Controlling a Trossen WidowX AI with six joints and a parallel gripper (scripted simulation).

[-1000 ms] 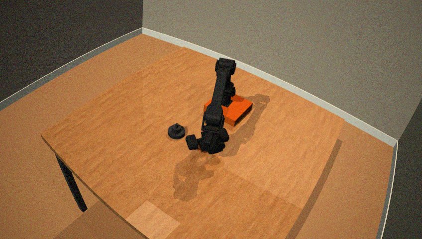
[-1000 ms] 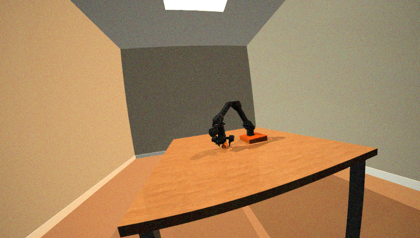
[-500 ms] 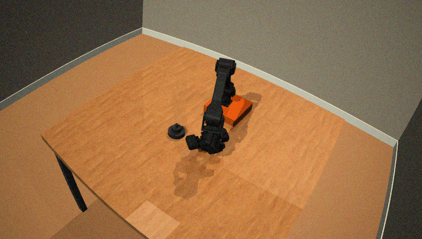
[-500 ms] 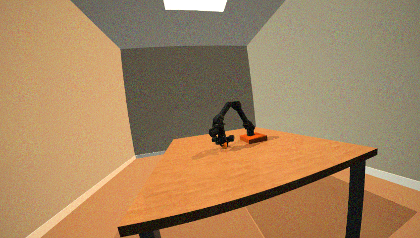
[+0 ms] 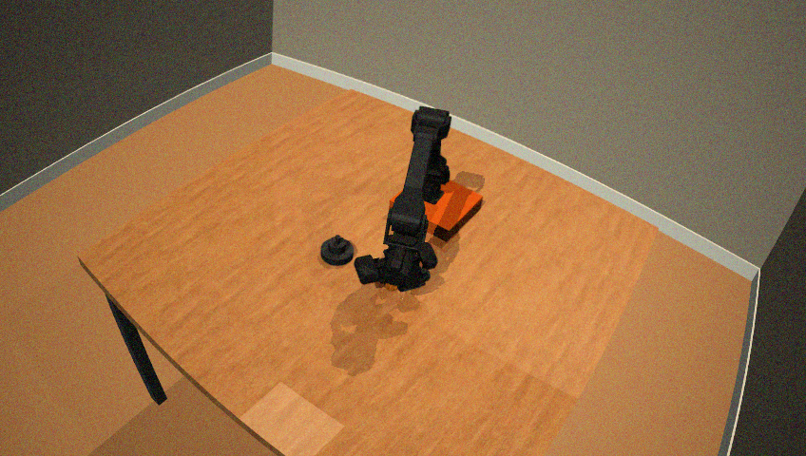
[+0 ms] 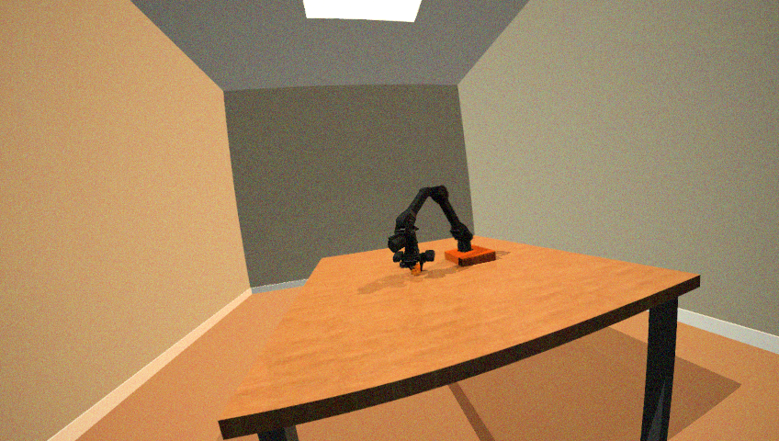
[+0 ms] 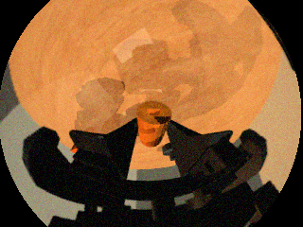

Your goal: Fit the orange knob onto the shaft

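Now: gripper tip 20 mm past the round pedestal, 160 mm to the left of it and 20 mm below it. Round my gripper tip: orange knob 10 mm above.
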